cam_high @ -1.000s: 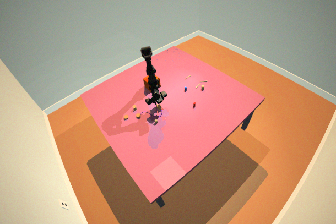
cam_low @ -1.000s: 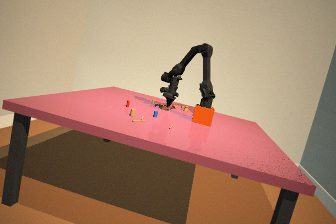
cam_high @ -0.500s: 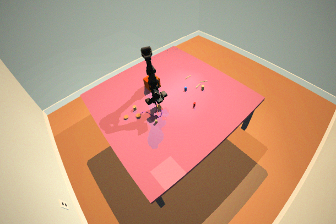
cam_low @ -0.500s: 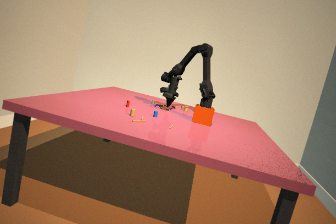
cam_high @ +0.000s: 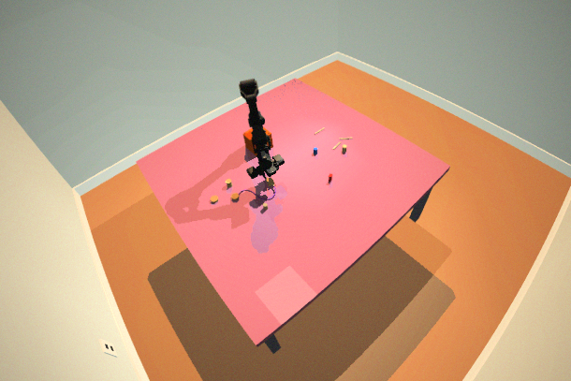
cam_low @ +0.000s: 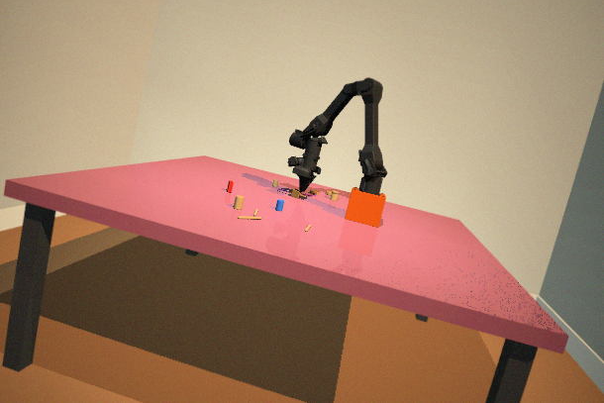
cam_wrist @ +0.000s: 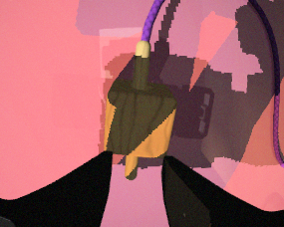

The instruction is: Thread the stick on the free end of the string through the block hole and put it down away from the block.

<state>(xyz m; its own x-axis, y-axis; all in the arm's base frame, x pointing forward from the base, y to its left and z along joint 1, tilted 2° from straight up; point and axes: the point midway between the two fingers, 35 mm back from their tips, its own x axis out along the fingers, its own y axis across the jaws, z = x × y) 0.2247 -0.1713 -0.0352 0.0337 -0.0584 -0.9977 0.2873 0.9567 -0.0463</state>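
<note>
Now: the wooden block 2 cm ahead of my gripper tip and 1 cm below it. Round my gripper tip: round wooden button: 6 cm behind, 18 cm to the right, 2 cm below; then thin wooden stick: 3 cm ahead, 1 cm to the right, 1 cm below; then red peg: 25 cm ahead, 20 cm to the left, 1 cm below.
</note>
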